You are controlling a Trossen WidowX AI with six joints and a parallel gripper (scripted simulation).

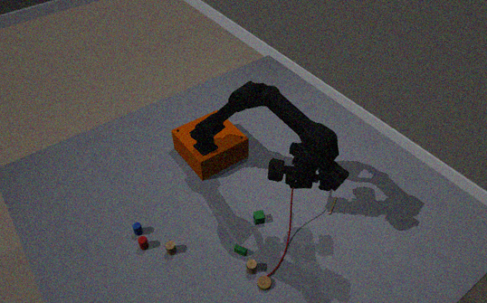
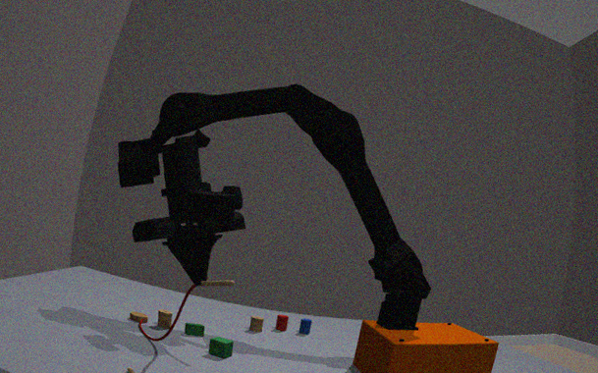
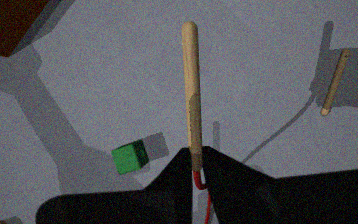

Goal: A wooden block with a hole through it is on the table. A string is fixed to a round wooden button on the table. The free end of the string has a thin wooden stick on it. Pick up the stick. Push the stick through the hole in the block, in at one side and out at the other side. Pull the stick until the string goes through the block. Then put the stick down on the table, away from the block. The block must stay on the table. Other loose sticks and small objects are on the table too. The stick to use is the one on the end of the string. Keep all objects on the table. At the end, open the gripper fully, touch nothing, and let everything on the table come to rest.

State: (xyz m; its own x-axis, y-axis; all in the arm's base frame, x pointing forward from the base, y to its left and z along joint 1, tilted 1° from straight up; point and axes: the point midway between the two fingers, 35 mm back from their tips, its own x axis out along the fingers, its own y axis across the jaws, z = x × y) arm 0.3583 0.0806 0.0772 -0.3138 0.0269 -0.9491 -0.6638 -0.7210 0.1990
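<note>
The thin wooden stick is 10 mm to the left of my gripper tip, 10 mm behind it and 10 mm above it. Round my gripper tip: loose stick 150 mm to the left, 130 mm below, 60 mm ahead; round wooden button 220 mm to the right, 140 mm ahead, 130 mm below; small green piece 220 mm to the left, 120 mm below, 50 mm behind.
</note>
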